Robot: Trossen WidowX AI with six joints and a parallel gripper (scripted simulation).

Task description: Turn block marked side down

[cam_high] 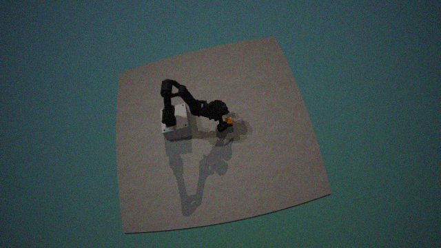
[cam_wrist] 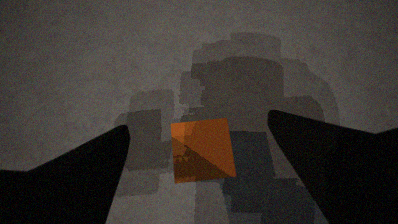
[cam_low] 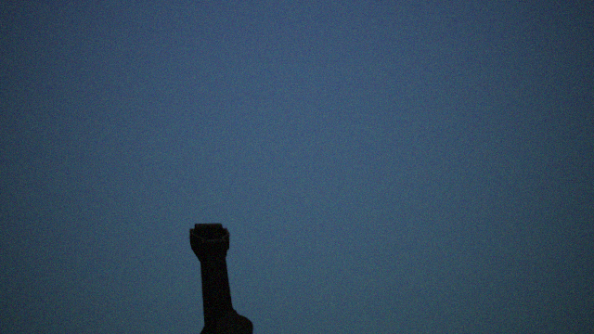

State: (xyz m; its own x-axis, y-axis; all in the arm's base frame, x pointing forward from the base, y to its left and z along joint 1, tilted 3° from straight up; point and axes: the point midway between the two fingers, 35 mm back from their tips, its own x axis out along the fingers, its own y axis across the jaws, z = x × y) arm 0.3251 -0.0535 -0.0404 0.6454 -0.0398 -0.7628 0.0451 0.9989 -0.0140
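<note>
Now: the block 30 mm below my gripper tip and 20 mm behind it.
</note>
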